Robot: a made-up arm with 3 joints.
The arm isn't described. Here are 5 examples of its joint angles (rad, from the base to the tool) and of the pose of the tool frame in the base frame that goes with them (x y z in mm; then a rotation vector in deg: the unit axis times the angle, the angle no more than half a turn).
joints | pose
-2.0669 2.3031 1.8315 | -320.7 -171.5 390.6 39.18 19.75 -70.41
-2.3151 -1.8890 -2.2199 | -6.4 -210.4 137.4 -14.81 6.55 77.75
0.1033 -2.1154 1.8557 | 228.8 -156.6 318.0 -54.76 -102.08 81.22
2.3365 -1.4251 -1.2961 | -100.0 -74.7 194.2 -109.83 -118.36 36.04
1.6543 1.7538 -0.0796 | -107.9 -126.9 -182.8 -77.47 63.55 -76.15
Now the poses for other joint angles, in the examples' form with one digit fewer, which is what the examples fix.
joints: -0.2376 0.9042 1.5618
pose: 288 -81 387 -76.4 29.6 -49.5
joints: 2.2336 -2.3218 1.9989
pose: 19 -185 -114 36.9 -17.9 64.0
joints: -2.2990 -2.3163 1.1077
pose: -248 -123 311 121.2 77.3 -19.2
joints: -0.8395 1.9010 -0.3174
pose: 328 -146 383 57.7 -49.3 -97.7
